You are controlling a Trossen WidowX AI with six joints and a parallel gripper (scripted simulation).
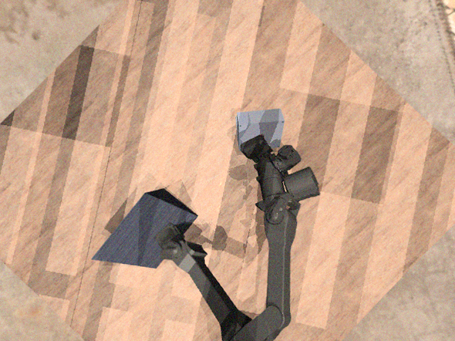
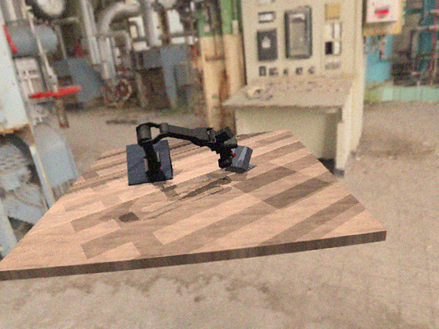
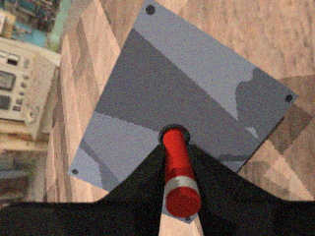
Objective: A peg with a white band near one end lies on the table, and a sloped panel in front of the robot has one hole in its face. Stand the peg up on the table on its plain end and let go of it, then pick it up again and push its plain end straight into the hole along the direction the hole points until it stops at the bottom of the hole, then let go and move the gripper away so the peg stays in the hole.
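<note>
Right now the red peg is 1 cm to the right of my gripper tip, 1 cm behind it and 1 cm above it. Also, from my gripper tip: sloped grey-blue panel: 3 cm to the left, 3 cm below, 2 cm ahead.
</note>
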